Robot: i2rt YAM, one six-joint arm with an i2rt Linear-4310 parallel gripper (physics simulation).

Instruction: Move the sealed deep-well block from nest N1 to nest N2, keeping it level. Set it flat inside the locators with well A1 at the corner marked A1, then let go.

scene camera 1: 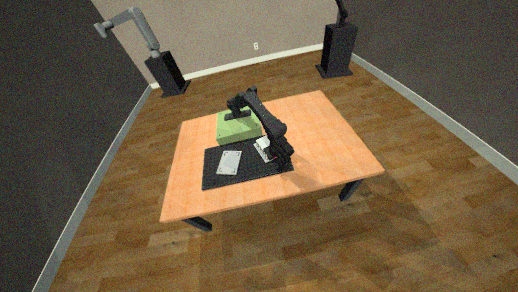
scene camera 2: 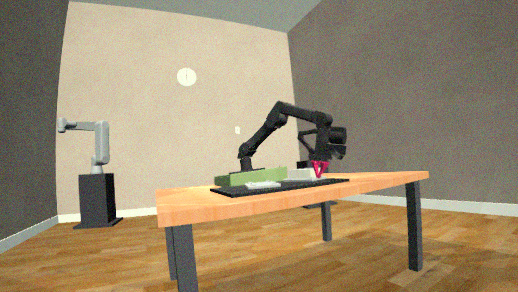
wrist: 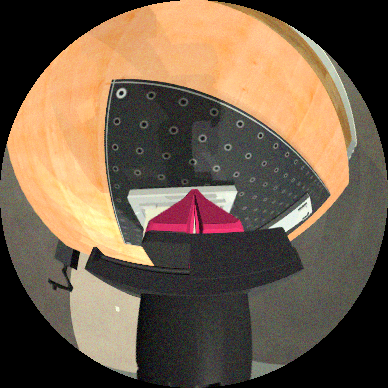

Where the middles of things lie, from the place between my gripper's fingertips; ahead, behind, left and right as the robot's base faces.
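The black perforated plate (scene camera 1: 251, 165) has my hand 20 mm above it, and my hand is also 30 mm past the plate and 170 mm to the left of it.
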